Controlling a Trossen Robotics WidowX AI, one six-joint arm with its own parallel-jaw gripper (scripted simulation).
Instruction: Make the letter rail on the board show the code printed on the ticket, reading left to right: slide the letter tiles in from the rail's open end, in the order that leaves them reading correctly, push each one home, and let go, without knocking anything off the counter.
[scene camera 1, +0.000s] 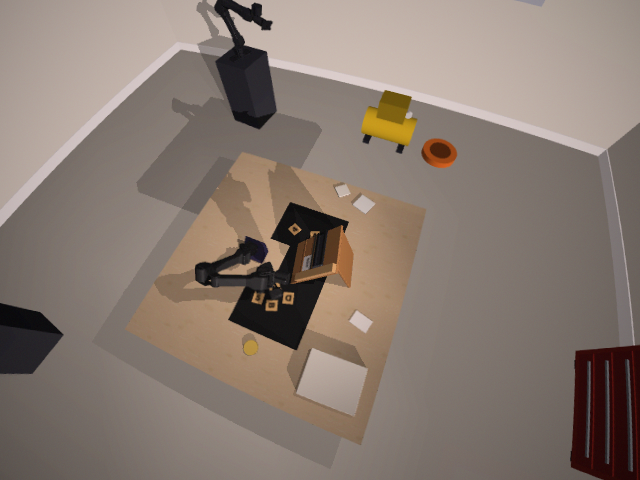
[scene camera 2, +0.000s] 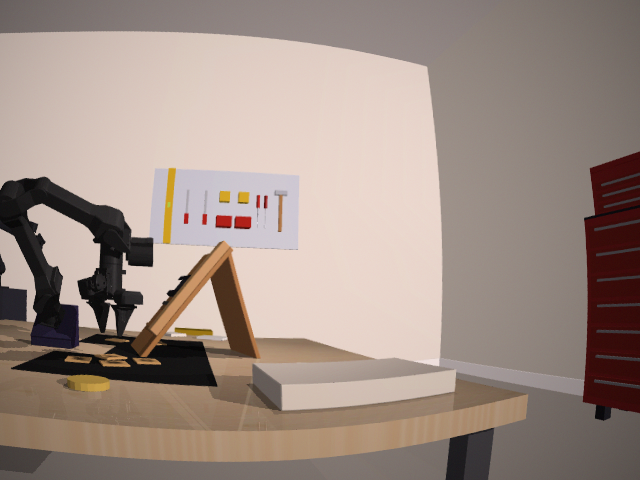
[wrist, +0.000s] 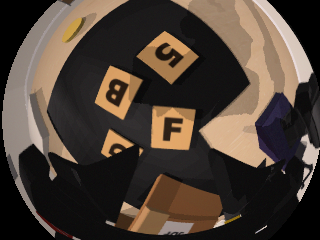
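A letter tile (wrist: 172, 127) and a letter tile (wrist: 119, 88) appear along with a white slab (wrist: 39, 135) and a wooden board (wrist: 169, 200). Scene camera 1 shows a black mat (scene camera 1: 286, 325), the slab (scene camera 1: 326, 379) and the board (scene camera 1: 331, 253), while scene camera 2 shows the board (scene camera 2: 218, 265) and the slab (scene camera 2: 291, 386) too. Open and holding nothing, the gripper (scene camera 2: 110, 334) is visible there, and the wrist view also has the gripper (wrist: 175, 151).
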